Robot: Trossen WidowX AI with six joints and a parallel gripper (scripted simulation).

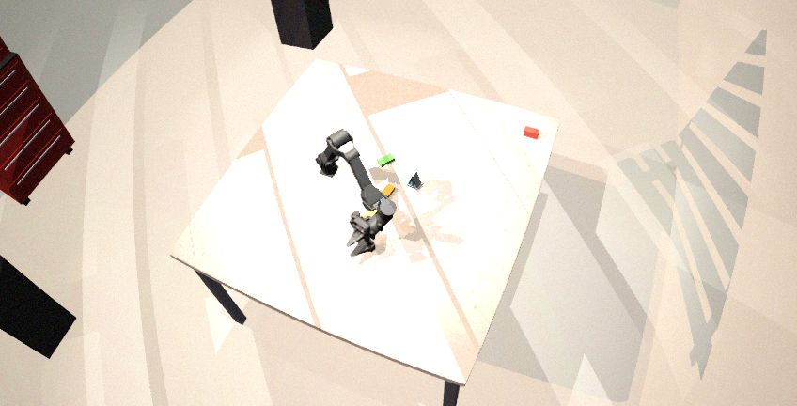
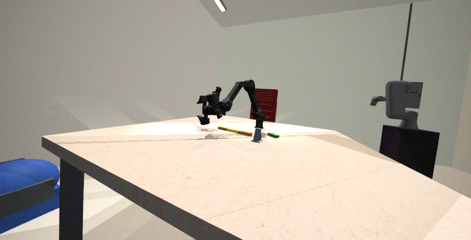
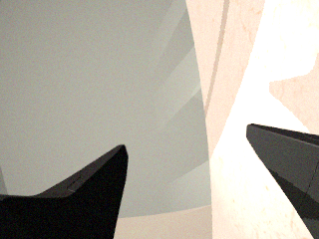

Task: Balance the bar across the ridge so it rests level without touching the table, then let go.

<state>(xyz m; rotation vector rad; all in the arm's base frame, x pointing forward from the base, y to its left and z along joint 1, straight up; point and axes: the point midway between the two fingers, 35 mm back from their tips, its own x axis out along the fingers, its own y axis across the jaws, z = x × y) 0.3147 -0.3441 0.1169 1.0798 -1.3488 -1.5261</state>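
The yellow bar is 270 mm to the left of my gripper tip, 110 mm below it and 30 mm behind it. The rest, counted from my gripper tip: red block (880 mm to the left, 440 mm ahead, 100 mm below); green block (500 mm to the left, 110 mm below, 100 mm behind).
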